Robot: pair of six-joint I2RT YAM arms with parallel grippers.
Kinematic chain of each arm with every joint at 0, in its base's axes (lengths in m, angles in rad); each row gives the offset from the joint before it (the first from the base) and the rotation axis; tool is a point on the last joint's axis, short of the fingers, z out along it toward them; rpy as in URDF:
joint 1: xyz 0 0 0.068 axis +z
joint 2: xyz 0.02 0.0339 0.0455 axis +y
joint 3: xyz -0.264 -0.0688 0 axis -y
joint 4: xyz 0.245 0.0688 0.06 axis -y
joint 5: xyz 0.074 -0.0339 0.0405 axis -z
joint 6: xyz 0.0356 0 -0.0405 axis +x
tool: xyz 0 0 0 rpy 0 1.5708 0
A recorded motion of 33 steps. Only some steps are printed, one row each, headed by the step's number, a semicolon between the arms.
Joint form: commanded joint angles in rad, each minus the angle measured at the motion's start. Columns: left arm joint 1, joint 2, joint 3, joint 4, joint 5, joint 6; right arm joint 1, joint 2, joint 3, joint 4, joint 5, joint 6.
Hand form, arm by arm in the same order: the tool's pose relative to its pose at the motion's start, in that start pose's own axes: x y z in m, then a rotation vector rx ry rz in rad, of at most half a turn. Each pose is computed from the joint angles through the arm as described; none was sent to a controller.
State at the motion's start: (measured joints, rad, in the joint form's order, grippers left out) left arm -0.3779 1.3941 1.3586 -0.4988 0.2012 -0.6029; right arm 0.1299 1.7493 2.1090 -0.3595 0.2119 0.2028
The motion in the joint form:
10: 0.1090 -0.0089 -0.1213 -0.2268 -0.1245 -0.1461; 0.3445 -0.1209 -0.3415 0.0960 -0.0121 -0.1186
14: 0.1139 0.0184 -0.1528 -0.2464 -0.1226 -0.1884; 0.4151 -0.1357 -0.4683 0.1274 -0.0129 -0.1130
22: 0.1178 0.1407 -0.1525 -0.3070 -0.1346 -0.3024; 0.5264 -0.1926 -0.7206 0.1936 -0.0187 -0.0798
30: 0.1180 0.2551 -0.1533 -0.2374 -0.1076 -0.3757; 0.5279 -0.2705 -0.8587 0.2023 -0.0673 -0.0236
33: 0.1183 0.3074 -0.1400 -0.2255 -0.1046 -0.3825; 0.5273 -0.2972 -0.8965 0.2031 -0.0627 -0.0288
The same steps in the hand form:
10: 0.0288 0.0652 0.0018 -0.3663 0.1255 -0.2616; 0.0817 0.1057 -0.0525 -0.3362 0.1663 -0.1634
14: 0.0397 0.0770 0.0118 -0.4175 0.1777 -0.3204; 0.1212 0.1226 -0.0641 -0.3948 0.2499 -0.1938
22: 0.0553 0.0991 0.0416 -0.5574 0.2831 -0.4607; 0.1871 0.1362 -0.0981 -0.4844 0.3866 -0.2292
30: 0.0638 0.1152 0.0749 -0.5795 0.3139 -0.5469; 0.2057 0.1192 -0.1155 -0.5100 0.4593 -0.1901
33: 0.0666 0.1217 0.0881 -0.5969 0.3337 -0.5588; 0.2091 0.1131 -0.1208 -0.5041 0.4658 -0.2003

